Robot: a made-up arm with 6 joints.
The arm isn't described. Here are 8 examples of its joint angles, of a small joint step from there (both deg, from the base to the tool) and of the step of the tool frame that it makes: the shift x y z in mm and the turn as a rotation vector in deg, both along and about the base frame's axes.
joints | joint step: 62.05 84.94 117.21 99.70 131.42 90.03 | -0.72 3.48 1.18 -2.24 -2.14 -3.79
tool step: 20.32 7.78 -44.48 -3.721 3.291 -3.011
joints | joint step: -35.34 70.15 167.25 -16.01 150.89 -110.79 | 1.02 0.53 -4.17 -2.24 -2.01 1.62
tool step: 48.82 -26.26 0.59 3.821 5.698 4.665
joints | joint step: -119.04 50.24 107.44 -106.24 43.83 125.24 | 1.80 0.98 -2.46 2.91 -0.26 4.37
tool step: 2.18 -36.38 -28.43 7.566 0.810 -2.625
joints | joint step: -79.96 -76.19 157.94 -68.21 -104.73 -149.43 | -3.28 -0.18 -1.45 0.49 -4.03 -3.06
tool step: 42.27 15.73 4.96 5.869 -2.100 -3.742
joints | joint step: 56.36 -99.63 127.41 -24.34 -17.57 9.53 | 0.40 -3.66 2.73 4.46 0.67 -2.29
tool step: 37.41 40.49 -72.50 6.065 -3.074 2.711
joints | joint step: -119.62 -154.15 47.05 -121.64 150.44 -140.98 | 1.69 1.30 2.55 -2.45 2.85 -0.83
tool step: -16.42 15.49 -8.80 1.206 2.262 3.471
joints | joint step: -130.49 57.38 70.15 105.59 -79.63 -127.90 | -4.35 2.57 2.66 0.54 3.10 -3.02
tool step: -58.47 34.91 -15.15 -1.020 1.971 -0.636
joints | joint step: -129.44 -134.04 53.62 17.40 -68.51 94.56 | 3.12 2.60 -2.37 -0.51 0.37 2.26
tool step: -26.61 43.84 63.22 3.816 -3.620 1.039
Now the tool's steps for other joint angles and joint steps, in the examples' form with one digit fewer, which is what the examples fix.
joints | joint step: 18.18 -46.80 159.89 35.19 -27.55 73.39 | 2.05 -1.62 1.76 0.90 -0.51 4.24
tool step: 19.0 -23.4 -38.0 5.05 -0.16 3.11
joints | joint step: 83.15 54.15 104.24 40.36 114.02 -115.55 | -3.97 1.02 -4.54 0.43 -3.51 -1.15
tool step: 57.3 42.1 -45.1 -8.74 1.86 -5.60
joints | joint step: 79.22 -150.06 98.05 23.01 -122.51 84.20 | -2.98 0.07 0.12 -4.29 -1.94 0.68
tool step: -19.2 0.1 0.9 -2.32 -1.43 -7.25
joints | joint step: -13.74 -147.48 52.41 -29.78 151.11 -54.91 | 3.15 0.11 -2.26 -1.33 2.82 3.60
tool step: -15.3 -42.7 25.8 -4.92 1.86 4.41
